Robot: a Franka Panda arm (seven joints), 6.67 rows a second.
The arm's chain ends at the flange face. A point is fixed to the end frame.
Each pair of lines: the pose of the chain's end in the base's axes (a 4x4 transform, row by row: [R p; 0 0 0 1], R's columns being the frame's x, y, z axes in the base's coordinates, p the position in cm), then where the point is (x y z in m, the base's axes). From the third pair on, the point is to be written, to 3 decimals.
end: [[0.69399 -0.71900 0.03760 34.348], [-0.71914 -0.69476 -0.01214 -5.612], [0.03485 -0.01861 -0.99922 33.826], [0 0 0 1]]
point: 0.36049 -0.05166 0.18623
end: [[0.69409 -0.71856 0.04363 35.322], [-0.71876 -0.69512 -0.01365 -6.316], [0.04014 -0.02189 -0.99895 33.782], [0 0 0 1]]
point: 0.37115 -0.05892 0.18589
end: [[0.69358 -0.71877 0.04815 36.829], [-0.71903 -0.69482 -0.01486 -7.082], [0.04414 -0.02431 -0.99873 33.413], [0 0 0 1]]
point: 0.387 -0.067 0.182
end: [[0.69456 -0.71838 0.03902 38.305], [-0.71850 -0.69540 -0.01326 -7.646], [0.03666 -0.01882 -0.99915 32.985], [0 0 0 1]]
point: 0.400 -0.072 0.178
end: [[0.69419 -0.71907 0.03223 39.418], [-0.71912 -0.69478 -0.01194 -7.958], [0.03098 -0.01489 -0.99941 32.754], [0 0 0 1]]
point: 0.410 -0.075 0.175
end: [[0.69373 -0.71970 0.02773 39.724], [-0.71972 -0.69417 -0.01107 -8.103], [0.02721 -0.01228 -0.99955 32.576], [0 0 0 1]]
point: 0.413 -0.076 0.174
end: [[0.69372 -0.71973 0.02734 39.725], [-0.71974 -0.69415 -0.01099 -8.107], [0.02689 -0.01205 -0.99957 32.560], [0 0 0 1]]
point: 0.413 -0.076 0.173
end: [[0.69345 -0.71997 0.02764 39.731], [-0.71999 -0.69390 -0.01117 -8.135], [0.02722 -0.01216 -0.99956 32.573], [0 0 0 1]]
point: 0.413 -0.077 0.174
